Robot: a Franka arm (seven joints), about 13 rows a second.
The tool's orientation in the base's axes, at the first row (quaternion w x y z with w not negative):
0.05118 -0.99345 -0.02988 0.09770
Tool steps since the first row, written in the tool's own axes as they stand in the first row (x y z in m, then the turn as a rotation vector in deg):
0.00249 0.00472 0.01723 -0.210 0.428 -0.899
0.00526 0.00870 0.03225 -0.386 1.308 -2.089
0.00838 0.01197 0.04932 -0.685 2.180 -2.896
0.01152 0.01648 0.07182 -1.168 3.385 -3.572
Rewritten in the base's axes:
-0.00073 -0.00286 -0.01779 -0.007 -0.526 0.871
-0.00078 -0.00518 -0.03341 0.099 -1.526 1.971
-0.00093 -0.00658 -0.05101 0.008 -2.490 2.722
-0.00207 -0.00868 -0.07405 -0.272 -3.785 3.344

